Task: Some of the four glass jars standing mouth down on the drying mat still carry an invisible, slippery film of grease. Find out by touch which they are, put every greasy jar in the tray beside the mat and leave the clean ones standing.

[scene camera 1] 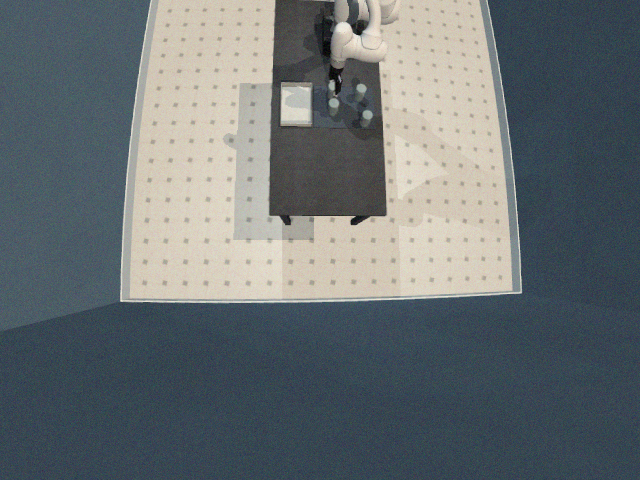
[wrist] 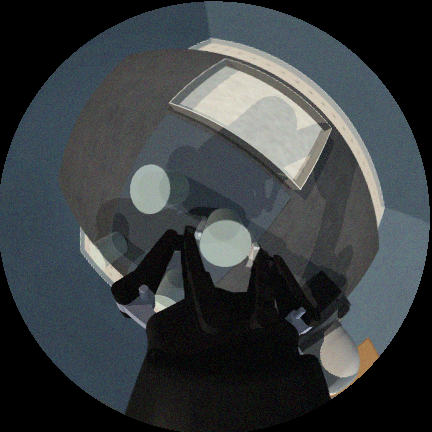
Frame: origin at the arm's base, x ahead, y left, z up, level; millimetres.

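Seen in the pictures: gripper, fingertip midpoint: (scene camera 1: 333,92) (wrist: 223,230); arm's base, origin of the base link: (wrist: 316,329).
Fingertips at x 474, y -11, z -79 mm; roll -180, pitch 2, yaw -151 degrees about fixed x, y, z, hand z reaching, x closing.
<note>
Pixels of each thing's middle, then the offset from my fingertips to it. Level surfaces: height alone.
- pale green glass jar, body centre: (wrist: 224,232) (scene camera 1: 332,91) dy -3, dx +1, dz +17 mm
- second jar, body centre: (wrist: 162,188) (scene camera 1: 333,107) dy +14, dx +120, dz +17 mm
- dark drying mat, its level: dz -27 mm
- third jar, body centre: (wrist: 172,290) (scene camera 1: 359,92) dy +177, dx -21, dz +17 mm
- fourth jar, body centre: (wrist: 108,248) (scene camera 1: 365,118) dy +235, dx +160, dz +17 mm
- pale tray, body centre: (wrist: 260,105) (scene camera 1: 296,104) dy -228, dx +116, dz -15 mm
- dark table, its level: dz -30 mm
My gripper (scene camera 1: 336,91) (wrist: 223,230) is shut on a pale green glass jar (scene camera 1: 331,86) (wrist: 225,243), mouth down and upright between the fingertips. I cannot tell whether its rim touches the mat. A second jar (scene camera 1: 333,106) (wrist: 150,189) stands beside it on the dark drying mat (scene camera 1: 321,120) (wrist: 220,155). A third jar (scene camera 1: 361,90) (wrist: 172,295) is partly hidden behind the left finger in the wrist view. A fourth jar (scene camera 1: 367,116) (wrist: 111,248) stands at the mat's far corner. The pale tray (scene camera 1: 296,116) (wrist: 225,95) lies beside the mat and holds no jar. Grease cannot be seen.
The mat and tray lie on a dark table (scene camera 1: 327,175) (wrist: 100,130). The tray has a low raised rim. The white arm (scene camera 1: 356,46) reaches in from the table's top end in the scene view. Shadows of the arm fall over the mat and tray.
</note>
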